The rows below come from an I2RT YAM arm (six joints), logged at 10 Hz.
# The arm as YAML. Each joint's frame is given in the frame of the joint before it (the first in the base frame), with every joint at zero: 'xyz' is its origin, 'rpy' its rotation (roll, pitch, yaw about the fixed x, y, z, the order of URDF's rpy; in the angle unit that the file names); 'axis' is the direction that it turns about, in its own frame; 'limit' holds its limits. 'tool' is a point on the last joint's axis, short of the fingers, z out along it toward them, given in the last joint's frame.
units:
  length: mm
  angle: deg
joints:
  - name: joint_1
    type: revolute
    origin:
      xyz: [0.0, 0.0, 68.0]
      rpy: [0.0, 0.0, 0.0]
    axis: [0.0, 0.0, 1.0]
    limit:
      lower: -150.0
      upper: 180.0
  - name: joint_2
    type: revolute
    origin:
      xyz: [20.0, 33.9, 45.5]
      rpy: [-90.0, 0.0, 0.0]
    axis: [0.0, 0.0, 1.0]
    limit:
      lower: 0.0
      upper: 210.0
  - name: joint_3
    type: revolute
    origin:
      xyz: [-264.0, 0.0, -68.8]
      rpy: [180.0, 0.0, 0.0]
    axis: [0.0, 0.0, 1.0]
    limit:
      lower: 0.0
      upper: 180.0
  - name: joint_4
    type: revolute
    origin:
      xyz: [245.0, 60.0, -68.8]
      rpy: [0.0, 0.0, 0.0]
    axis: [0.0, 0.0, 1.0]
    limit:
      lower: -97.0
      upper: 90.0
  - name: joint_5
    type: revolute
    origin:
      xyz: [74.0, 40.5, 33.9]
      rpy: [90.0, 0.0, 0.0]
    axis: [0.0, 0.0, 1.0]
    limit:
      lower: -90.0
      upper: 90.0
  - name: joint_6
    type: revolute
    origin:
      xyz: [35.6, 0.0, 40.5]
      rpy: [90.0, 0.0, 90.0]
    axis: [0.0, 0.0, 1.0]
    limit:
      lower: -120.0
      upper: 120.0
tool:
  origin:
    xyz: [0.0, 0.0, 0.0]
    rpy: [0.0, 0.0, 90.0]
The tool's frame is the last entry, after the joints.
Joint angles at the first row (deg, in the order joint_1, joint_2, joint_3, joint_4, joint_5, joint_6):
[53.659 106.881 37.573 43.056 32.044 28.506]
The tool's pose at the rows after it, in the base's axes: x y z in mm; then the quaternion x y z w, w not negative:
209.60 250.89 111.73 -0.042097 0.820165 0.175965 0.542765
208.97 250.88 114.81 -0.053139 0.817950 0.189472 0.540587
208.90 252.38 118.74 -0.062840 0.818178 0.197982 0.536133
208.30 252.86 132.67 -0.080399 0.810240 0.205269 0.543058
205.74 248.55 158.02 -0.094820 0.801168 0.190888 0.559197
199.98 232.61 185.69 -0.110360 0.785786 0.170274 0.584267
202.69 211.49 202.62 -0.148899 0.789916 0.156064 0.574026
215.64 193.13 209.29 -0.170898 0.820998 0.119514 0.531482
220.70 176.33 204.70 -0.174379 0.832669 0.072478 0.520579
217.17 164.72 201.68 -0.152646 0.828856 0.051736 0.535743
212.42 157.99 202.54 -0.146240 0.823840 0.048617 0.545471
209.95 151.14 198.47 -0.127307 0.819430 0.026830 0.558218
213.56 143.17 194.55 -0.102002 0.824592 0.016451 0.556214
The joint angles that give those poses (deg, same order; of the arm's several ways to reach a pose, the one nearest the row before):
[53.254 106.480 35.250 47.447 30.100 27.487]
[53.153 105.784 34.975 47.871 28.115 26.876]
[53.174 104.956 35.332 46.808 26.600 26.544]
[53.174 102.110 35.634 45.359 25.232 24.388]
[53.175 96.134 36.079 40.407 26.191 21.053]
[52.340 88.031 34.642 36.463 27.056 16.134]
[48.812 81.281 34.320 28.603 21.873 11.582]
[44.005 78.699 37.296 16.126 17.824 9.139]
[40.960 77.583 36.520 12.839 18.873 5.948]
[39.941 75.611 33.680 15.025 21.646 5.683]
[39.559 73.477 31.871 15.987 22.246 5.317]
[39.132 72.687 29.751 18.388 25.385 4.999]
[37.352 72.904 29.093 18.686 26.279 6.372]

